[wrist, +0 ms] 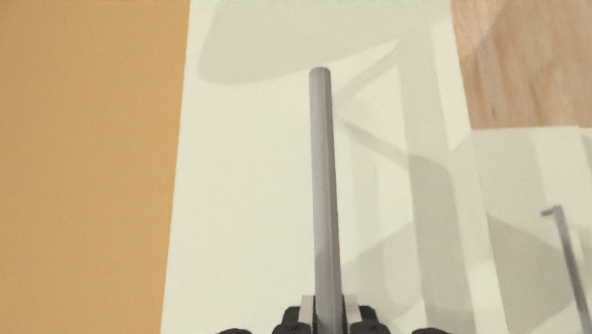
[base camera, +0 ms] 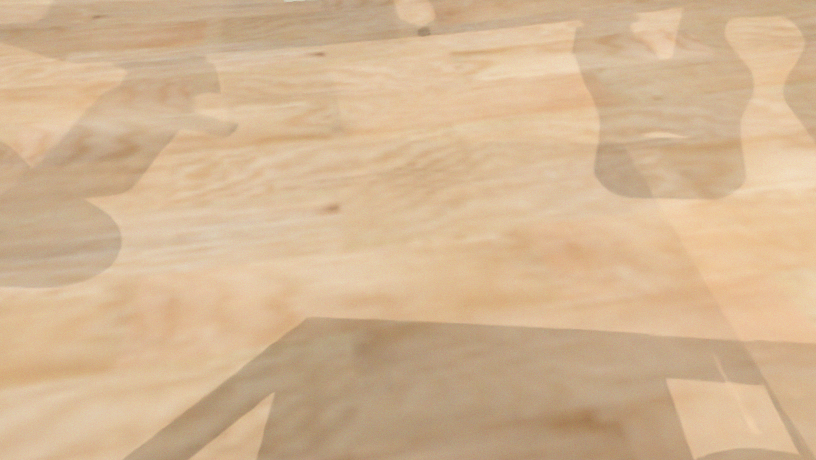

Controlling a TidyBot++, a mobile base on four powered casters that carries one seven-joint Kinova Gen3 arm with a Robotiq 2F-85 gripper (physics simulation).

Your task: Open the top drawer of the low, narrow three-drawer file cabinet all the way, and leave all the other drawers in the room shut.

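Frame: origin at the arm's base, x ahead, y left, z up, level; metres.
Seen in the pictures: gripper, between the fingertips: (wrist: pixel 329 317).
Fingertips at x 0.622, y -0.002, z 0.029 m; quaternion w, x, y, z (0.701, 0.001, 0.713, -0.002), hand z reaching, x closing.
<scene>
Offsets run from my fingertips to a thing's top centre. "pt": to the spot under its first point. Level surfaces: height alone.
The top drawer's pale front @(0.015 m ahead, 0.018 m right, 0.077 m up) (wrist: pixel 250 200) fills the middle of the wrist view. It stands out ahead of the cabinet's lower front @(0.352 m ahead, 0.062 m left, 0.234 m down) (wrist: pixel 525 190), which shows farther back at the right. The drawer's grey bar handle @(pt 0.021 m back, 0.062 m right, 0.000 m up) (wrist: pixel 324 175) runs up the middle of the wrist view. My gripper (wrist: pixel 329 317) is shut on this handle at the bottom of the wrist view. A lower drawer's grey handle @(pt 0.312 m ahead, 0.037 m left, 0.308 m down) (wrist: pixel 571 260) shows at the right. How far the top drawer is out cannot be read exactly. My gripper does not show in the base view.
Wooden floor @(0.426 m down) (base camera: pixel 400 228) (wrist: pixel 530 65) with shadows across it shows in the base view and at the wrist view's upper right. A thin pale sliver touches the base view's top edge. A plain orange-tan surface (wrist: pixel 85 165) lies along the wrist view's left side.
</scene>
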